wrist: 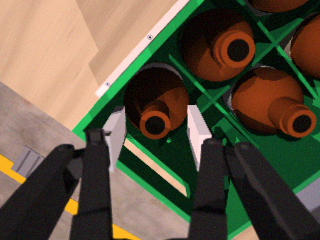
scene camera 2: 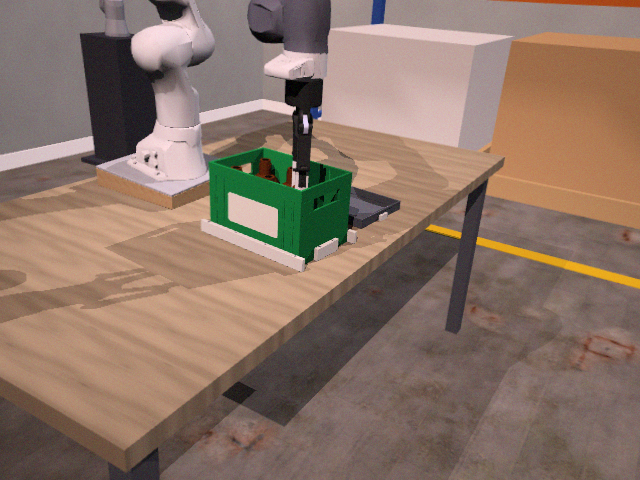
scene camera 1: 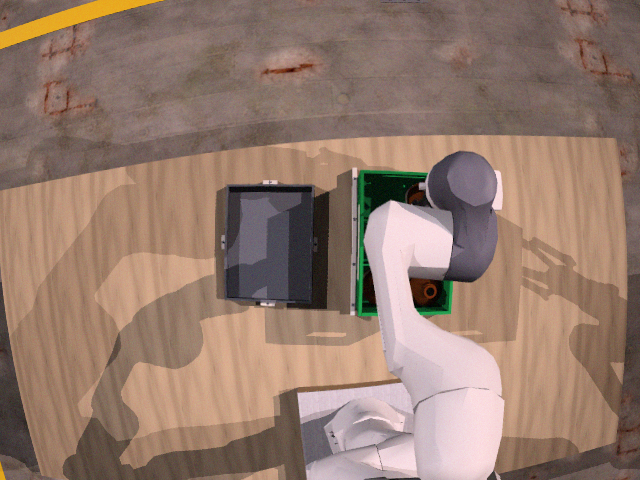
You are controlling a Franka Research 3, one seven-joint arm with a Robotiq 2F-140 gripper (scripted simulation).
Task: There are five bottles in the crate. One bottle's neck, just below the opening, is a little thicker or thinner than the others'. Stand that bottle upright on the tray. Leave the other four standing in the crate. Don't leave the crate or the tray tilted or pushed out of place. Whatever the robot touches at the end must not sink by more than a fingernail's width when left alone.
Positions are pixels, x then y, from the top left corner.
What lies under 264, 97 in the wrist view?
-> A brown bottle.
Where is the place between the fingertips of my gripper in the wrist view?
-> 156, 119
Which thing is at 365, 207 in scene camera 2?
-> A dark grey tray.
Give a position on a green crate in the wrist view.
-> At 286, 154
